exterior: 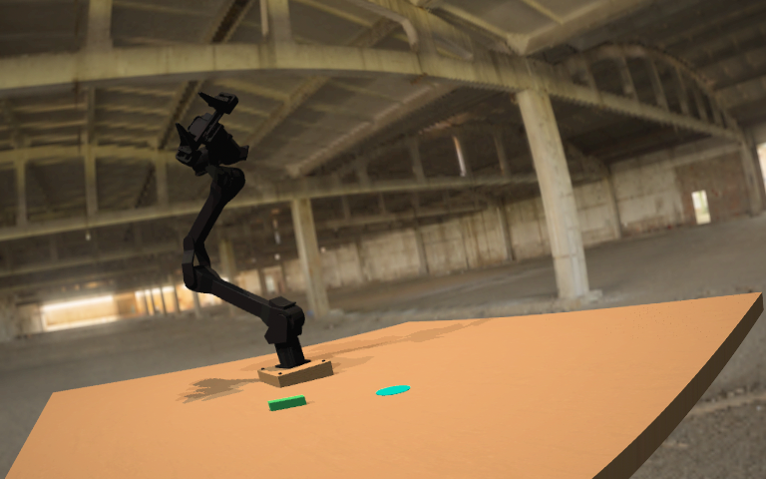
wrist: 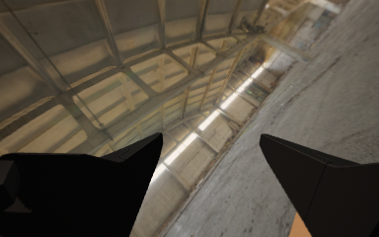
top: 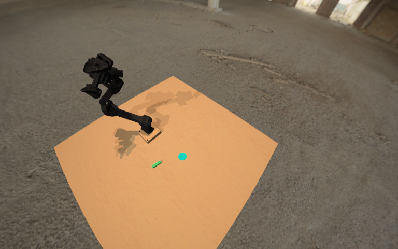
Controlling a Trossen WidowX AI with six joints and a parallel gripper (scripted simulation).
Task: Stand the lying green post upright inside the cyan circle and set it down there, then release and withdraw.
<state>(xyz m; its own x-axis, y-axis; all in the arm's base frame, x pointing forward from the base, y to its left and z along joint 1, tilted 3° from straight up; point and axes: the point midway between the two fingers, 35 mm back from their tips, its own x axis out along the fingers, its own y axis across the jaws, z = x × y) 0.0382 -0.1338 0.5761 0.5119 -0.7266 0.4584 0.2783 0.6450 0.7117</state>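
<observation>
My gripper tip is 18 cm short of the green post, 3 cm to the right of it and 60 cm above it. The rest, counted from my gripper tip: cyan circle: 29 cm ahead, 18 cm to the left, 61 cm below.
</observation>
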